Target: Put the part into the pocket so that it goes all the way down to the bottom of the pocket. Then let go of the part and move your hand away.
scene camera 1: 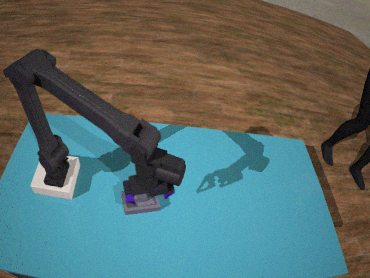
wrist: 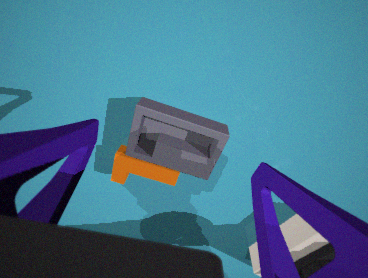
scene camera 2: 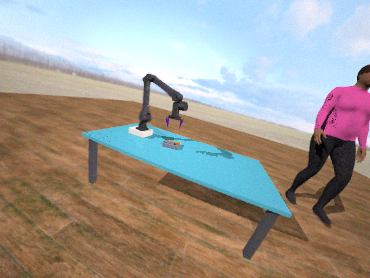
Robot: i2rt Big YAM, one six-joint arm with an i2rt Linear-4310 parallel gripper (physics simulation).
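Where they show: gripper, between the fingertips: [scene camera 1: 149, 200] [wrist: 182, 151] [scene camera 2: 173, 128]; arm's base, origin of its link: [scene camera 1: 57, 174] [wrist: 320, 265] [scene camera 2: 142, 129].
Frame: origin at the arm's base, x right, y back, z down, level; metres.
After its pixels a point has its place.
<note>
The orange part [wrist: 150, 172] @[z 0.027, x -0.030, y -0.362 m] [scene camera 2: 178, 144] @[z 0.036, x -0.031, y -0.414 m] is L-shaped and lies outside the pocket, along one long side of the grey block, touching it or very close to it. In scene camera 1 the part is hidden behind the arm. The grey block [wrist: 175, 165] @[z 0.021, x 0.012, y -0.338 m] [scene camera 1: 142, 210] @[z 0.034, x 0.085, y -0.371 m] [scene camera 2: 170, 146] @[z 0.038, x 0.083, y -0.379 m] lies flat on the table with its pocket facing up; the pocket looks empty in the wrist view. My gripper [wrist: 182, 151] @[z -0.148, x 0.141, y -0.393 m] [scene camera 2: 174, 127] @[z -0.148, x 0.141, y -0.393 m] [scene camera 1: 149, 197] @[z -0.148, x 0.141, y -0.393 m] is wide open, with purple fingers and nothing between them. It hangs well above the block and the part.
The arm's white base [scene camera 1: 52, 191] @[z 0.014, x 0.077, y 0.002 m] [scene camera 2: 140, 132] @[z 0.012, x 0.074, y -0.037 m] [wrist: 299, 234] @[z 0.017, x 0.024, y -0.074 m] stands on the blue table [scene camera 1: 240, 235] @[z 0.056, x 0.161, y -0.765 m] [scene camera 2: 230, 175] @[z 0.057, x 0.175, y -0.933 m], to the left of the block in scene camera 1. A person in a pink top [scene camera 2: 345, 112] stands on the floor beyond the table's right end.
</note>
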